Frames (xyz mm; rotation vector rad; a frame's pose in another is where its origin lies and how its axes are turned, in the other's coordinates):
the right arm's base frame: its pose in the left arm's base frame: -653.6 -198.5 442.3 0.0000 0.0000 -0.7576
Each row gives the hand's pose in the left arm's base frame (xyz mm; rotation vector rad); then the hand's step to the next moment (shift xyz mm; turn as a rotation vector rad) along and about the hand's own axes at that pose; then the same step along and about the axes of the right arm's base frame.
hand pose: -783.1 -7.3 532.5 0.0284 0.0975 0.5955
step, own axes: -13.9 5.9 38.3 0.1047 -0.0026 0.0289
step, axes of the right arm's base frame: -6.0 -9.6 39.6 0.0269 0.1034 0.0199
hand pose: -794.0 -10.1 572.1 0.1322 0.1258 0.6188
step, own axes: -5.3 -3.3 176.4 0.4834 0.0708 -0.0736
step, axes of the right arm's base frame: 32.7 2.2 173.4 0.0081 0.4841 -0.0986
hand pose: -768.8 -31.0 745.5 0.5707 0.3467 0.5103
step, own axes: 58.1 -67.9 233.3 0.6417 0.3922 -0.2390
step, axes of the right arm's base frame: 207.4 36.5 134.4 -0.3020 0.7260 -0.0668
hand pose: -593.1 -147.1 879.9 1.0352 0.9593 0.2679
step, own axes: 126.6 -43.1 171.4 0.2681 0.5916 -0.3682
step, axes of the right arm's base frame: 177.8 99.1 -76.4 -0.4704 0.5078 0.2797
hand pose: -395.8 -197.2 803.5 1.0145 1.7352 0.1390
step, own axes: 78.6 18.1 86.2 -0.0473 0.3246 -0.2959
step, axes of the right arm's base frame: 32.5 76.4 -83.9 -0.2378 0.1631 0.3347
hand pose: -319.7 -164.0 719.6 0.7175 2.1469 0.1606
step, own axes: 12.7 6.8 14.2 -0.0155 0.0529 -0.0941
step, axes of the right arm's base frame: -1.7 13.1 -15.4 -0.0627 0.0065 0.0890
